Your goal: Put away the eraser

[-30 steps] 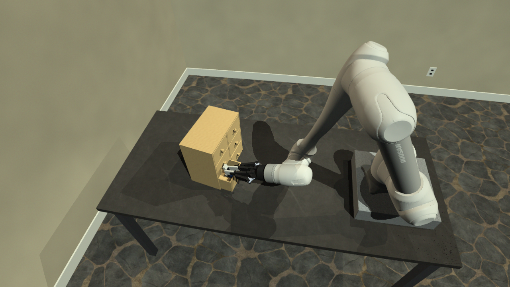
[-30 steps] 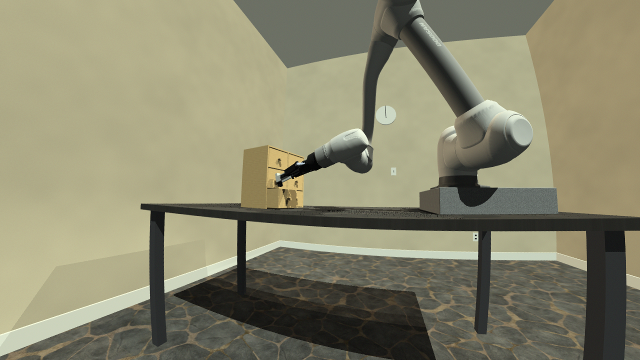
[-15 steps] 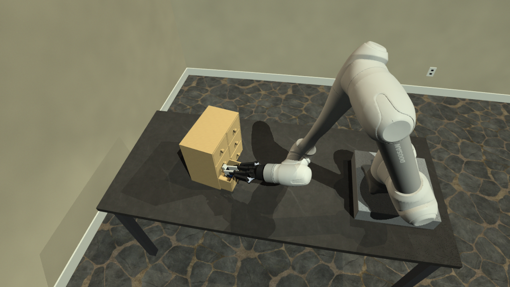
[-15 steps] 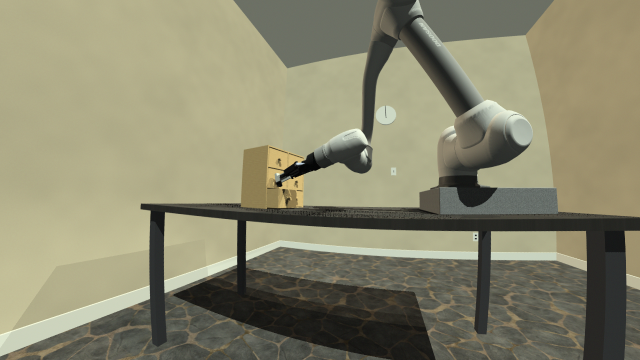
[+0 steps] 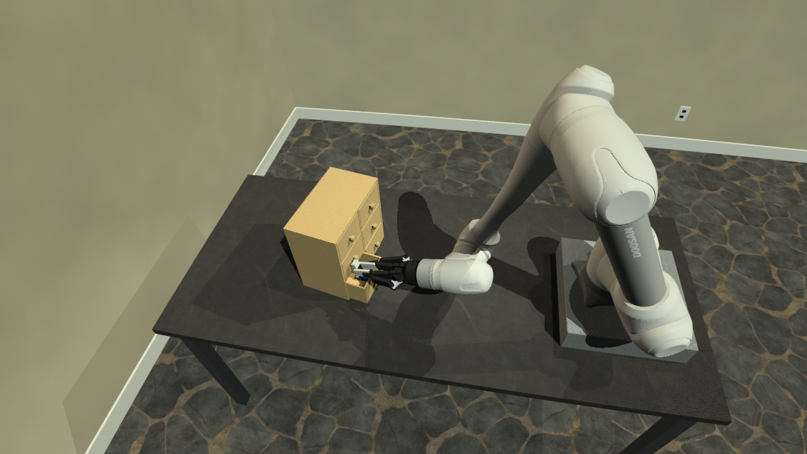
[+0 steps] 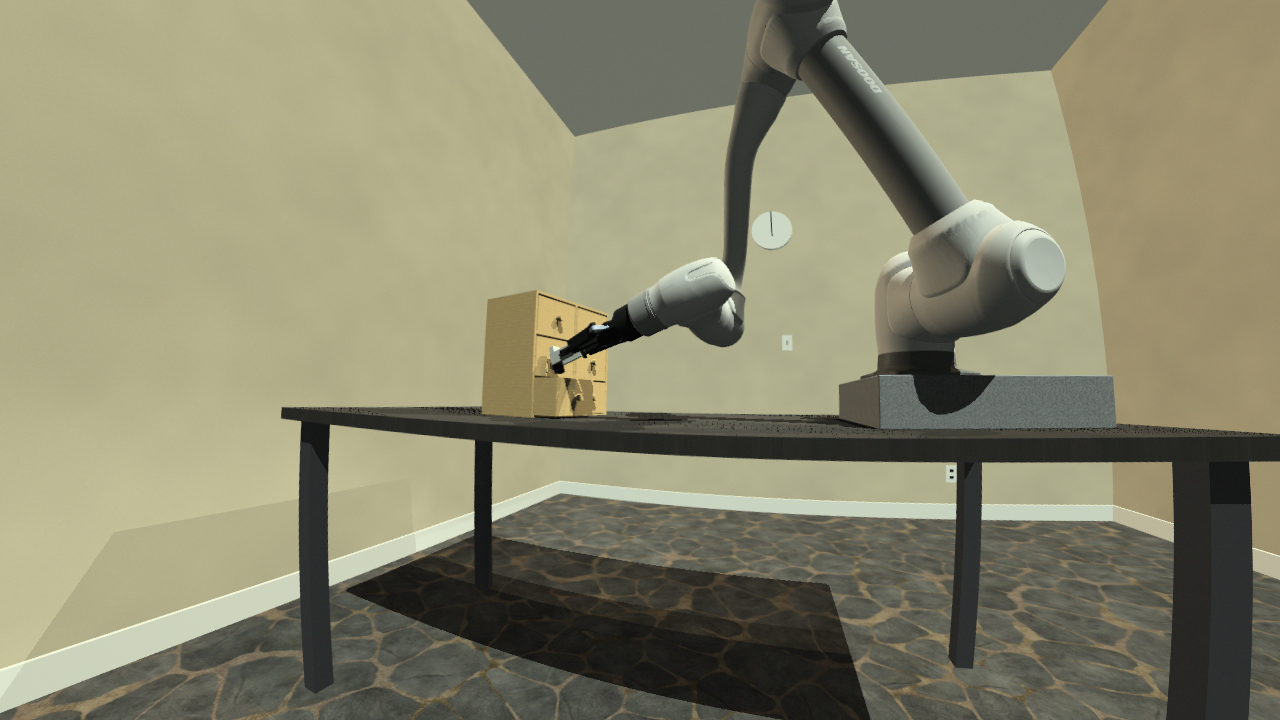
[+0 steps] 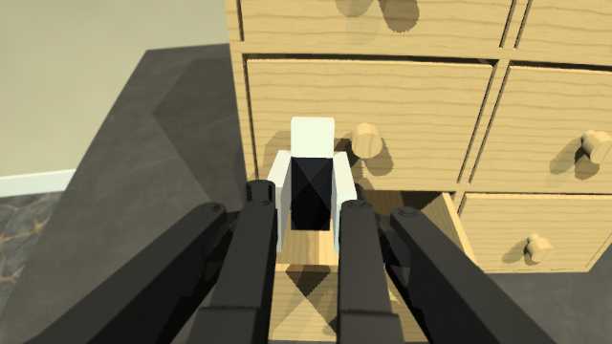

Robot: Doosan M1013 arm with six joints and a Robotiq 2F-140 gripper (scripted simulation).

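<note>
The blue eraser lies 130 mm below my hand, 70 mm to the right of it and 20 mm ahead of it.
</note>
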